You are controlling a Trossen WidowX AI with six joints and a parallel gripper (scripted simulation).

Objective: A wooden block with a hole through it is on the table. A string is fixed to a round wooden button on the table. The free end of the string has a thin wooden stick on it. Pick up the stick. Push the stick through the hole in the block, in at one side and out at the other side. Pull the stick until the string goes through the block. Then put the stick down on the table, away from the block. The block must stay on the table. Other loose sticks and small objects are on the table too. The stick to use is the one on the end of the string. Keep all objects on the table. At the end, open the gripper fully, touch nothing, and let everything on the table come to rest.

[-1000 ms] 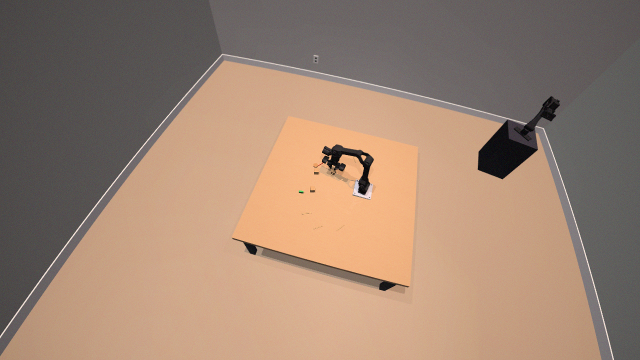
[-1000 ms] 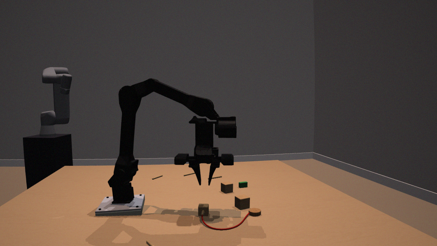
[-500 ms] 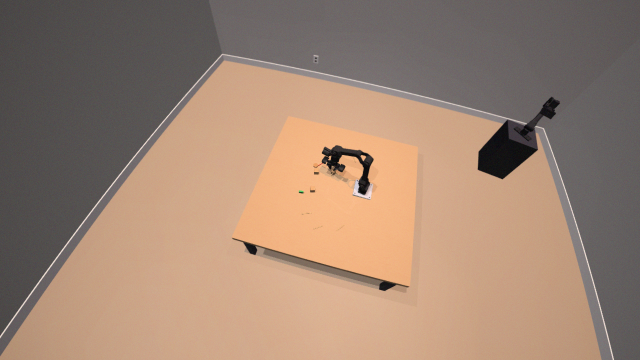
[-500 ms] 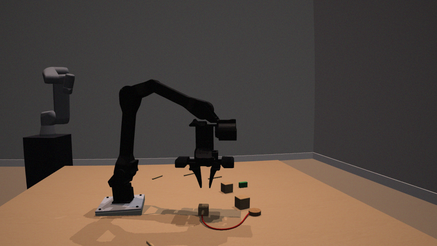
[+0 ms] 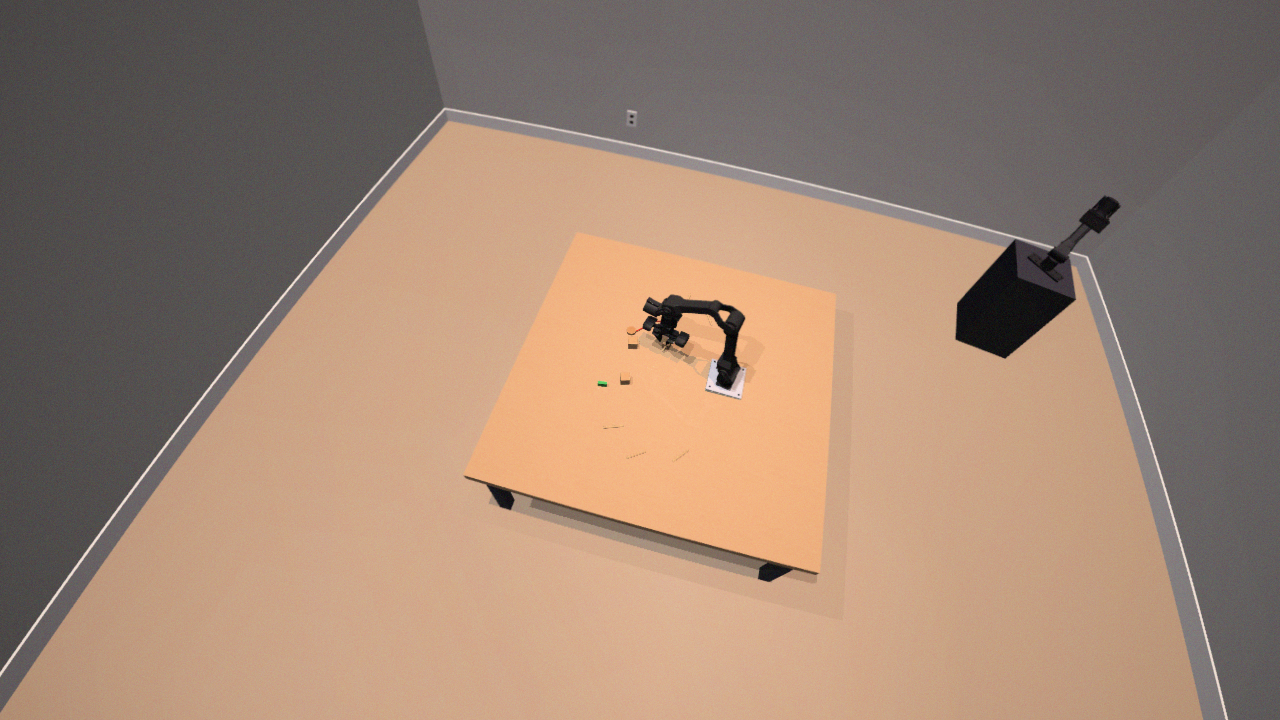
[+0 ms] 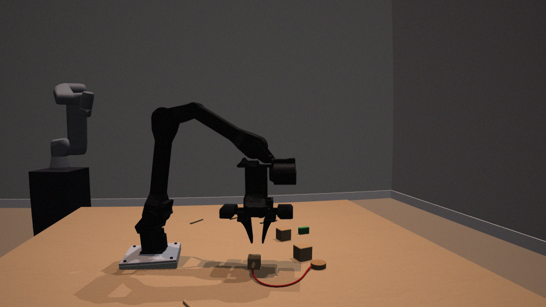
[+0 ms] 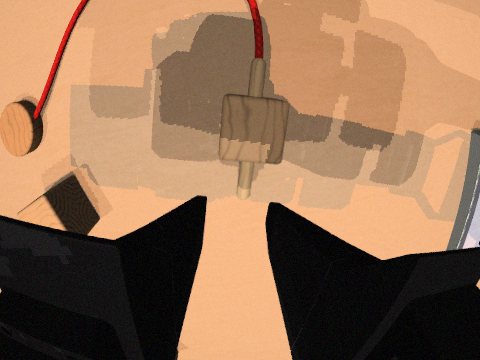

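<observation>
Now: gripper tip 10 mm past the thin wooden stick, 40 mm to the left of it and 40 mm above it. From my gripper tip the other things lie so: round wooden button (160 mm ahead, 30 mm to the right, 50 mm below); small green block (160 mm ahead, 260 mm to the left, 50 mm below).
</observation>
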